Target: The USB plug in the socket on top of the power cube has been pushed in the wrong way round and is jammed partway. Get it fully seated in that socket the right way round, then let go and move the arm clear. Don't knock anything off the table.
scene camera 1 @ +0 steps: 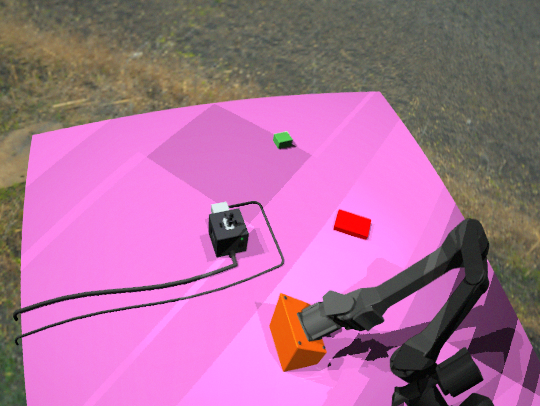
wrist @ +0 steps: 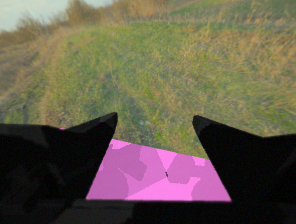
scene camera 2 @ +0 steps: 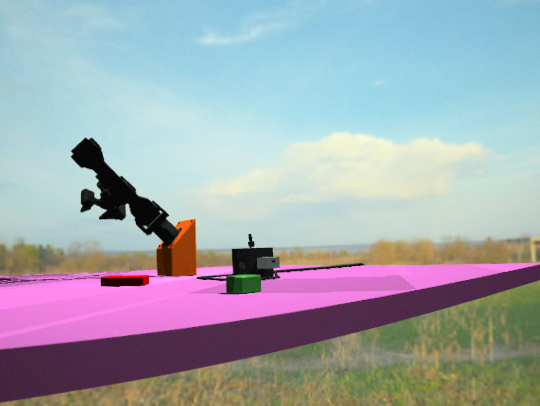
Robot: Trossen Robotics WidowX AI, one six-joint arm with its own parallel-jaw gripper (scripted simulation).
Path:
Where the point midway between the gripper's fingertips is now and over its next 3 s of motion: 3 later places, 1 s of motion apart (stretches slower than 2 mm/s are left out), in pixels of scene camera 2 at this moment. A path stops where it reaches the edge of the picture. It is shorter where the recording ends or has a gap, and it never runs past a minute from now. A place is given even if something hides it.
The gripper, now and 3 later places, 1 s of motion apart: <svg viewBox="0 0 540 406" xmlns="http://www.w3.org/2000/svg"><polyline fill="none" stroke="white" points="90,214 213,165 264,210 249,229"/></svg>

